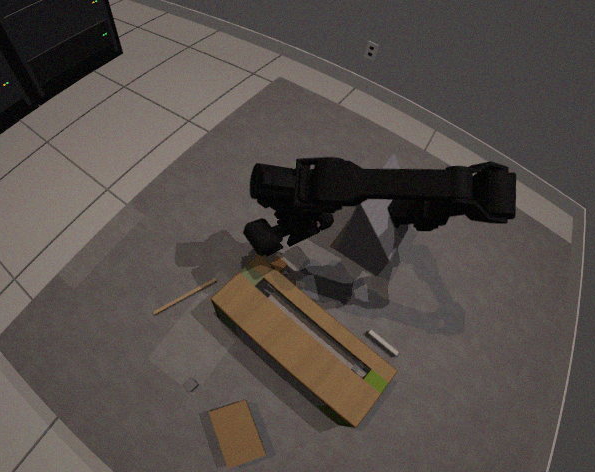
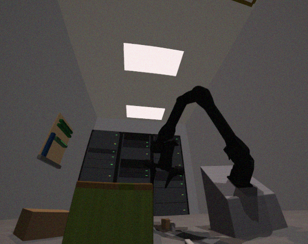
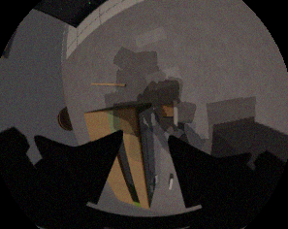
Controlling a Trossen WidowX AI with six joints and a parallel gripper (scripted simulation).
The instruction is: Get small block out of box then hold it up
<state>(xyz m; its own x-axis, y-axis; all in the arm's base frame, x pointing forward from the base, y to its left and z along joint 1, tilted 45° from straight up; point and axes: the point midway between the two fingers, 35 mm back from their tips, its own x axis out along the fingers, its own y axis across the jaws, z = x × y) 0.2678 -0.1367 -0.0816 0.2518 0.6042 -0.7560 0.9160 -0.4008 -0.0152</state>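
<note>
Now: the block 14 cm below my gripper tip, 3 cm behind it and 1 cm to the right of it. From my gripper tip the other things lie so: grey cube (33 cm ahead, 15 cm below, 2 cm to the left); long wooden box (15 cm to the left, 10 cm below, 7 cm ahead); thin wooden stick (18 cm ahead, 16 cm below, 14 cm to the right).
</note>
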